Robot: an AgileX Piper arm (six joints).
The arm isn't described. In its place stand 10 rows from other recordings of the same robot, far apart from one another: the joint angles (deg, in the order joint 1, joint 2, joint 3, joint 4, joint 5, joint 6), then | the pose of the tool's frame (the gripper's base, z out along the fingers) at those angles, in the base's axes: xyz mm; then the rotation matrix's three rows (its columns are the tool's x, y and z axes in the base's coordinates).
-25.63 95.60 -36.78 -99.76 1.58 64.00 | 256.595, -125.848, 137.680; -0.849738, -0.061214, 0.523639; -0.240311, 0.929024, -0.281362; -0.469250, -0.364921, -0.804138
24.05 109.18 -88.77 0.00 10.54 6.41 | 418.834, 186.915, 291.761; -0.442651, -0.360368, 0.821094; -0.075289, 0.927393, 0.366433; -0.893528, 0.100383, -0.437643
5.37 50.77 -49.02 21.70 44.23 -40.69 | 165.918, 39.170, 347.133; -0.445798, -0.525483, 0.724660; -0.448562, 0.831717, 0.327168; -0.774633, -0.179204, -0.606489
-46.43 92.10 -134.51 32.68 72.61 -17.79 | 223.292, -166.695, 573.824; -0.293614, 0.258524, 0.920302; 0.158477, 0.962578, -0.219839; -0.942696, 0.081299, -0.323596
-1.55 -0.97 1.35 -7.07 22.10 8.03 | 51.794, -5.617, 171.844; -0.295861, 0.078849, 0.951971; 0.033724, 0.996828, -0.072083; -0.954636, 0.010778, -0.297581
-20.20 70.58 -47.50 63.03 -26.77 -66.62 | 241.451, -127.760, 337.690; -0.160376, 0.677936, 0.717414; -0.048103, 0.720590, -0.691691; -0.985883, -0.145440, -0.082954
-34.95 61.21 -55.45 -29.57 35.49 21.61 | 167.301, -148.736, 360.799; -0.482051, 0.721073, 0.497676; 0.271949, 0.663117, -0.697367; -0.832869, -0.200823, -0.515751
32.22 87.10 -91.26 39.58 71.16 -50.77 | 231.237, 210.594, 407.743; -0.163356, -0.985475, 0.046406; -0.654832, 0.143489, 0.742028; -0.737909, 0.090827, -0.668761
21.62 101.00 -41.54 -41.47 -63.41 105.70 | 285.733, 171.212, 203.870; -0.839708, -0.115766, 0.530555; 0.529413, 0.042963, 0.847276; -0.120880, 0.992347, 0.025212
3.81 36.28 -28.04 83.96 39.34 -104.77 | 112.642, 64.995, 318.955; 0.127669, -0.677030, 0.724798; -0.289978, 0.673366, 0.680066; -0.948479, -0.296999, -0.110356
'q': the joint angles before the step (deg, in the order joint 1, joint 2, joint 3, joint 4, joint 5, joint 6). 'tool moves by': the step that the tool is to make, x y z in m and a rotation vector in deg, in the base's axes. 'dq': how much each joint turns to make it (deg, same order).
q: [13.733 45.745 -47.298 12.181 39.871 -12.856]
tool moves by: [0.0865 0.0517 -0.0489 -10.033 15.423 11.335]
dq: [6.740 25.552 -7.734 -0.077 0.805 -6.732]
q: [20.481 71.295 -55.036 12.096 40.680 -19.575]
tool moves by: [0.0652 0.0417 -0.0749 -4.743 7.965 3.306]
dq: [3.121 21.352 -5.577 0.066 -6.525 -1.834]
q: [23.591 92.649 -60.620 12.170 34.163 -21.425]
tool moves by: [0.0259 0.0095 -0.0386 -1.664 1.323 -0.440]
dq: [0.010 8.796 -2.293 -0.498 -4.709 -0.159]
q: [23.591 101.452 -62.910 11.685 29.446 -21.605]
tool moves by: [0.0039 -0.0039 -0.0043 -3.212 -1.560 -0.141]
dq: [-0.004 0.714 0.017 -6.429 -1.176 4.046]
